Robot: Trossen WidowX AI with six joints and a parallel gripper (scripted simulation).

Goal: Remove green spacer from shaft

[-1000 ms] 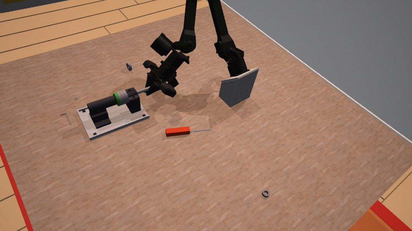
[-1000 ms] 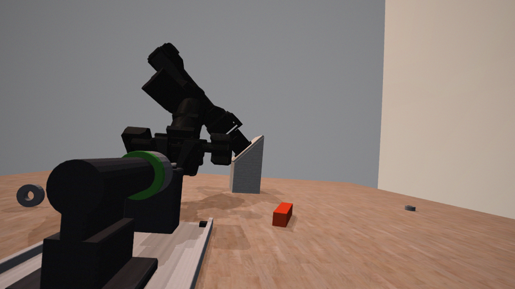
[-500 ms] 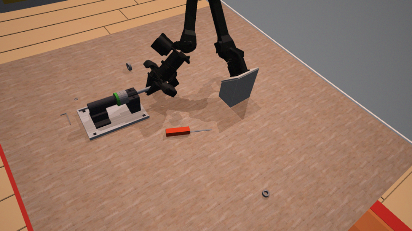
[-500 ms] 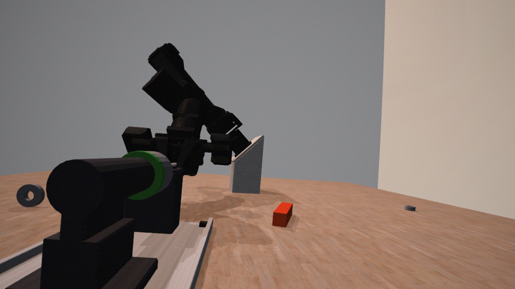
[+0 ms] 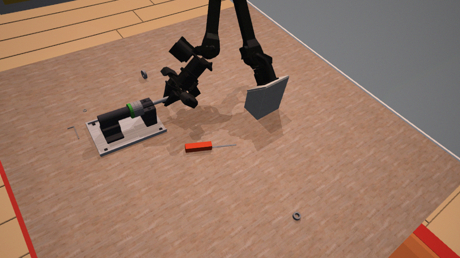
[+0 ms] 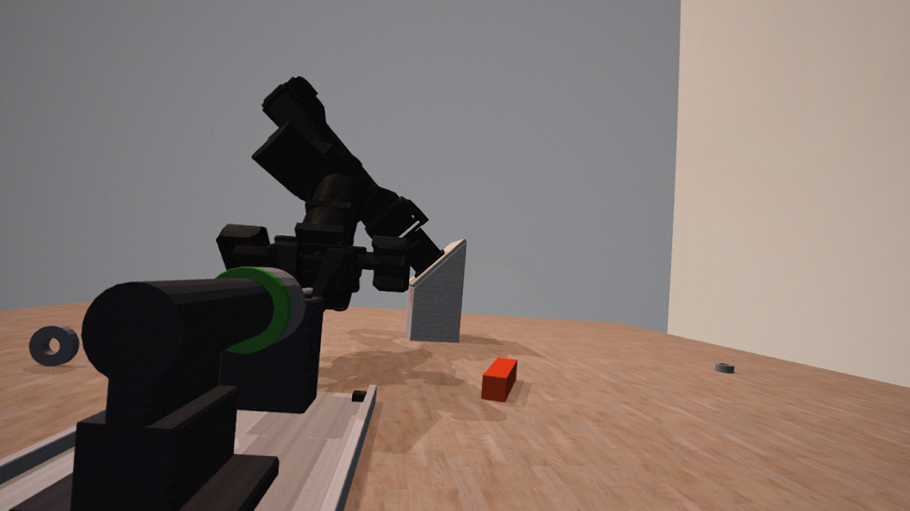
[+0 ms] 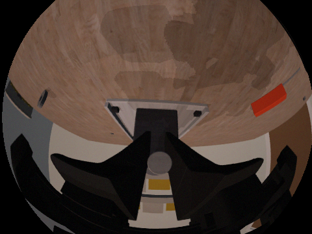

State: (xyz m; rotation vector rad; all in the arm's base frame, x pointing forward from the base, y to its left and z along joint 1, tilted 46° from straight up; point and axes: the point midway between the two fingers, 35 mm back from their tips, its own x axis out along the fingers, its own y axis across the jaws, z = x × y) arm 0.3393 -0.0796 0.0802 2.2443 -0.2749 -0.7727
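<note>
The grey shaft is 5 cm ahead of my gripper tip and 2 cm above it. Round my gripper tip: red-handled screwdriver (8 cm behind, 20 cm to the left, 5 cm below); then green spacer (12 cm ahead, 2 cm above); then grey spacer (10 cm ahead, 2 cm above).
</note>
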